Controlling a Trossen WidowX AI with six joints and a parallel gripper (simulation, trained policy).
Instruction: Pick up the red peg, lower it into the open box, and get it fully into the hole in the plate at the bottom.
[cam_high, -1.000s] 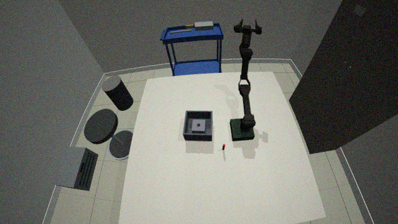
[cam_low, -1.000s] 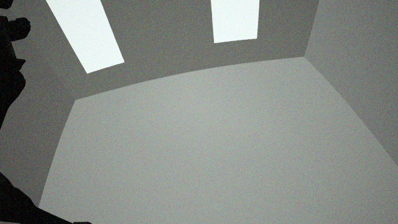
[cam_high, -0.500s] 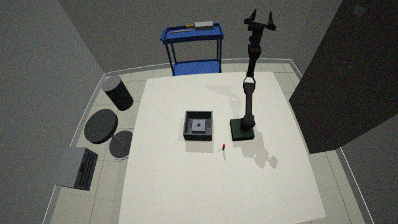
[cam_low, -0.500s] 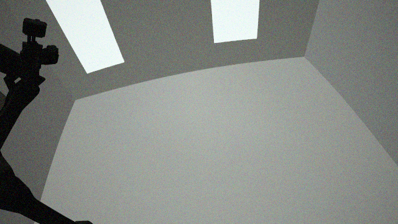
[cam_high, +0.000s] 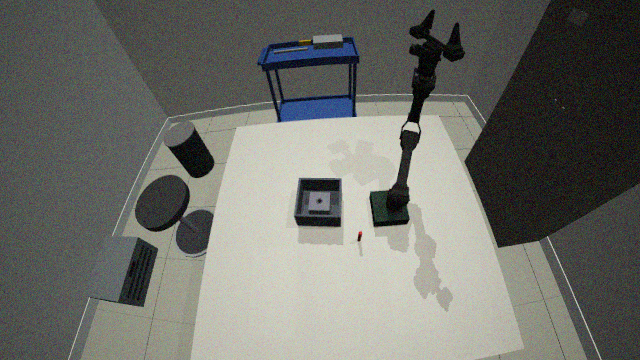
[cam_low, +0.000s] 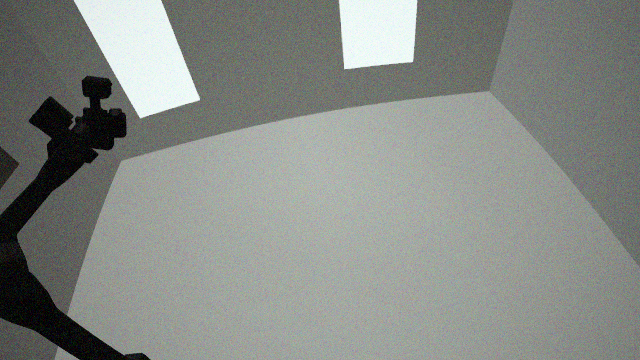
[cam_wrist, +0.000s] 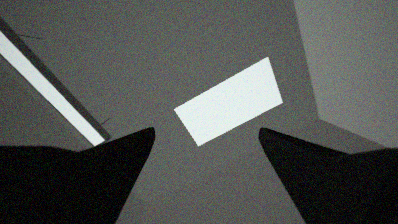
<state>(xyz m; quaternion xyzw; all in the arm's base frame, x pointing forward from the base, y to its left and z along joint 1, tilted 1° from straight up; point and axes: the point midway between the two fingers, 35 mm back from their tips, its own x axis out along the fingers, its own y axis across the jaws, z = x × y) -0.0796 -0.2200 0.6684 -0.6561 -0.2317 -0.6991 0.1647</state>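
My gripper tip is now 710 mm above the red peg, 360 mm to the right of it and 230 mm short of it. Round my gripper tip: grey plate 710 mm below, 410 mm ahead, 200 mm to the left; then dark box 730 mm below, 410 mm ahead, 200 mm to the left.
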